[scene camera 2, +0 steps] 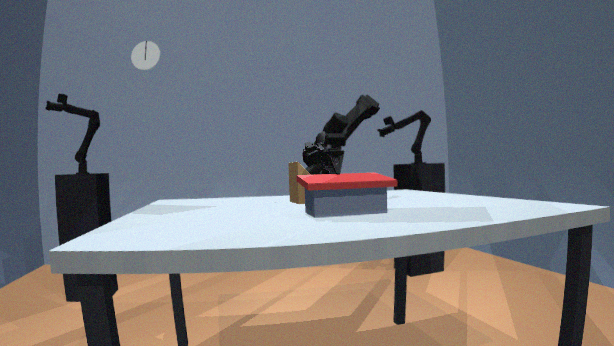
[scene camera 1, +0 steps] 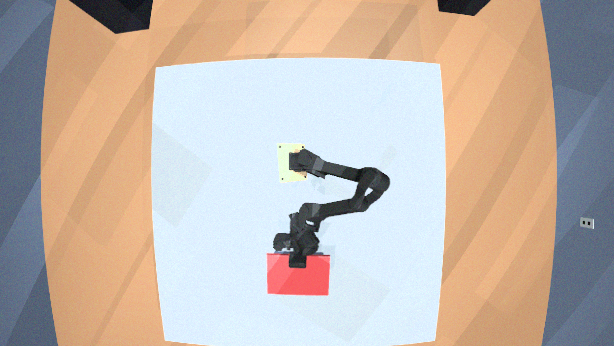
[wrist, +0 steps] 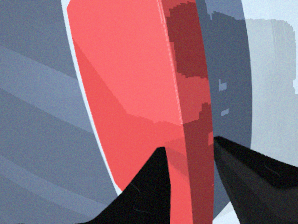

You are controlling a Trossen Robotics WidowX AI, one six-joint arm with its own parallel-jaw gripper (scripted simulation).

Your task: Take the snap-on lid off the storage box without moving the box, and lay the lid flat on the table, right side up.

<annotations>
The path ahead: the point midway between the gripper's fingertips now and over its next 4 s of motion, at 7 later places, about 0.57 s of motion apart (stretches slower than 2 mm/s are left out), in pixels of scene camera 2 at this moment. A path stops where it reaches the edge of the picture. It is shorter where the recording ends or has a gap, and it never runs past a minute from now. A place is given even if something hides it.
My gripper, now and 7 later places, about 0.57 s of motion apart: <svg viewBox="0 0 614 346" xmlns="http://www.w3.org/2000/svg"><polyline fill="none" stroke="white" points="337,177 337,177 337,177 337,173 337,166 338,159 339,151 339,144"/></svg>
</annotations>
